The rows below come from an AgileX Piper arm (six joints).
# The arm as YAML. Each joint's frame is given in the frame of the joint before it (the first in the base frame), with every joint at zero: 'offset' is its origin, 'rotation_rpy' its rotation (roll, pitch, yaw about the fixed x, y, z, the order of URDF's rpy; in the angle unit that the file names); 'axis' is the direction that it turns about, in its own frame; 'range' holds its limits. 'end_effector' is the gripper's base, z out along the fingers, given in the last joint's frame.
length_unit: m
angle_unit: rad
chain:
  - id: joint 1
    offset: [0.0, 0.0, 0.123]
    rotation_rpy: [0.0, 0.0, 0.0]
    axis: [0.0, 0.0, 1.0]
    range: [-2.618, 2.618]
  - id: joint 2
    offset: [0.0, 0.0, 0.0]
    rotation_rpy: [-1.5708, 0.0, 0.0]
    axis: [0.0, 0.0, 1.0]
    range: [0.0, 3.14]
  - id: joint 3
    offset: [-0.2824, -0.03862, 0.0]
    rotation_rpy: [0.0, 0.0, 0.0]
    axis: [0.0, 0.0, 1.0]
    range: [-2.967, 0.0]
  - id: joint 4
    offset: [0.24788, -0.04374, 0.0]
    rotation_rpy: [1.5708, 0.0, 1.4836]
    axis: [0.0, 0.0, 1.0]
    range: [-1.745, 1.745]
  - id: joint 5
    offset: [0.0, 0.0, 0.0]
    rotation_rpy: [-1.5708, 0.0, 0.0]
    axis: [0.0, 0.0, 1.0]
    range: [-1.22, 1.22]
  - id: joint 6
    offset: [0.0, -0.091, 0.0]
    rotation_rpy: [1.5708, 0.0, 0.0]
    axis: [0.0, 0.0, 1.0]
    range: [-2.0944, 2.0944]
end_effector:
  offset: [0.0, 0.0, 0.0]
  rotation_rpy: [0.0, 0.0, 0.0]
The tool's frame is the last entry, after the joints.
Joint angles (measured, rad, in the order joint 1, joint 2, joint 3, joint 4, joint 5, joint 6), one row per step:
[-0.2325 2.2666 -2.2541 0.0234 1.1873 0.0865]
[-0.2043 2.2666 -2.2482 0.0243 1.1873 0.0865]
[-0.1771 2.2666 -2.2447 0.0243 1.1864 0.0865]
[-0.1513 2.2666 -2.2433 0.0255 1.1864 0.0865]
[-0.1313 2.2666 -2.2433 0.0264 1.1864 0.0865]
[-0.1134 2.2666 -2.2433 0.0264 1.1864 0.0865]
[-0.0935 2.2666 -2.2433 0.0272 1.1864 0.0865]
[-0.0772 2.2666 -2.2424 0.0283 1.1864 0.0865]
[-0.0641 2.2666 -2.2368 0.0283 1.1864 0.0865]
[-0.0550 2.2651 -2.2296 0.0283 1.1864 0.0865]
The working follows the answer.
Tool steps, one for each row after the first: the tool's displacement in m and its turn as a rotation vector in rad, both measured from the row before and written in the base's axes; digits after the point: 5 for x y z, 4 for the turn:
[0.00277 0.01388 -0.00170 0.0022 0.0056 0.0283]
[0.00244 0.01335 -0.00097 0.0005 0.0026 0.0272]
[0.00201 0.01282 -0.00040 0.0014 0.0012 0.0259]
[0.00137 0.00996 0.00000 0.0009 -0.0001 0.0201]
[0.00105 0.00887 0.00000 0.0000 0.0000 0.0179]
[0.00099 0.00995 0.00000 0.0008 -0.0001 0.0200]
[0.00062 0.00820 -0.00026 0.0012 0.0008 0.0164]
[0.00018 0.00654 -0.00161 0.0004 0.0056 0.0131]
[-0.00031 0.00456 -0.00132 0.0003 0.0057 0.0091]

Tool pose at each row, in the base's axes (x y z in m, rotation vector in rad; rounded; the steps above come from the unrounded poses):
[0.48634 -0.11313 0.27404 0.4310 2.6481 -0.0139]
[0.48911 -0.09924 0.27234 0.3948 2.6595 -0.0034]
[0.49155 -0.08589 0.27137 0.3590 2.6672 0.0052]
[0.49356 -0.07307 0.27097 0.3250 2.6730 0.0148]
[0.49493 -0.06311 0.27097 0.2984 2.6762 0.0222]
[0.49598 -0.05424 0.27097 0.2745 2.6789 0.0277]
[0.49697 -0.04430 0.27097 0.2480 2.6816 0.0349]
[0.49759 -0.03610 0.27072 0.2265 2.6845 0.0414]
[0.49777 -0.02956 0.26910 0.2095 2.6917 0.0454]
[0.49746 -0.02500 0.26778 0.1977 2.6984 0.0481]

